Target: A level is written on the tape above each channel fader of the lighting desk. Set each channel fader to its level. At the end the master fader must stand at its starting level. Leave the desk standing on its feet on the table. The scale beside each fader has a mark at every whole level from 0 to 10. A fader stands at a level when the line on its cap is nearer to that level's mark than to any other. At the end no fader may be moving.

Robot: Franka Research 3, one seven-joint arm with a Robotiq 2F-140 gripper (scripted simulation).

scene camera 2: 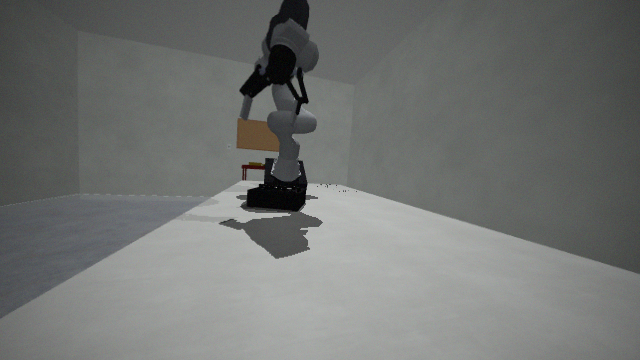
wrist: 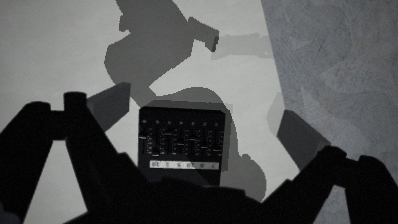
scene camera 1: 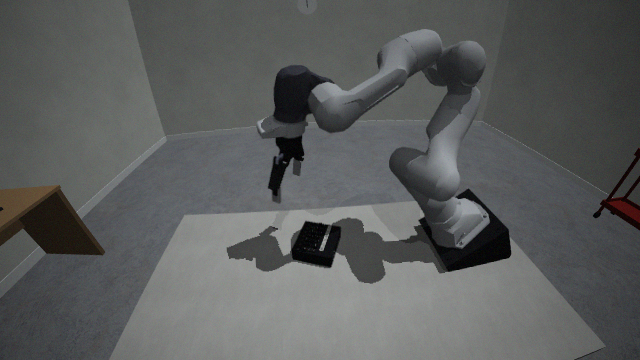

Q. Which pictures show my gripper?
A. Scene camera 2, the wrist view and scene camera 1: all of them.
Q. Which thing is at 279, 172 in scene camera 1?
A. My gripper.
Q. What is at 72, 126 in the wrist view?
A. My gripper.
